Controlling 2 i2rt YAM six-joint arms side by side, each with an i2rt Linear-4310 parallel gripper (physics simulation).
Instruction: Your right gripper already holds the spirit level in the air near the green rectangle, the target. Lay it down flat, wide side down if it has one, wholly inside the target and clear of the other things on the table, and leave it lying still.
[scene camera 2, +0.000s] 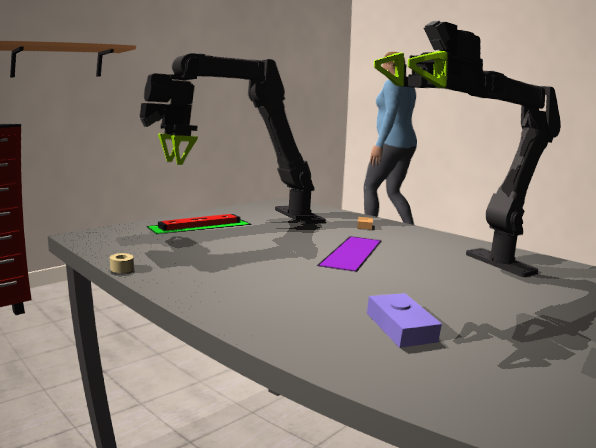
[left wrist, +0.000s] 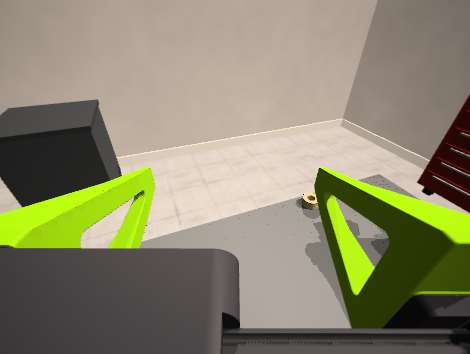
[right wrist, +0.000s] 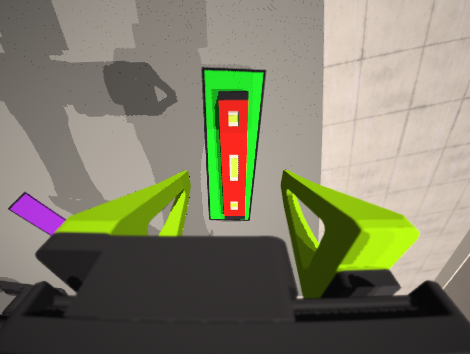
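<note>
The red spirit level (scene camera 2: 215, 221) (right wrist: 233, 140) with black end caps lies flat on the green target (scene camera 2: 156, 230) (right wrist: 232, 80), its vials showing on top. Its outline appears inside the target; in the right wrist view its near end is very close to the target's near edge. My right gripper (scene camera 2: 175, 162) (right wrist: 235, 177) is open and empty, pointing down, well above the level and apart from it. My left gripper (scene camera 2: 393, 62) (left wrist: 234, 176) is wide open and empty, high in the air at the right of scene camera 2.
A tan tape roll (scene camera 2: 121, 263) (left wrist: 310, 201) stands near the table edge. A purple rectangle (scene camera 2: 350, 253) (right wrist: 37, 214) is marked on the table (scene camera 2: 280, 320). A small orange block (scene camera 2: 365, 223) lies behind it, and a violet box (scene camera 2: 404, 320) with a round knob lies in front.
</note>
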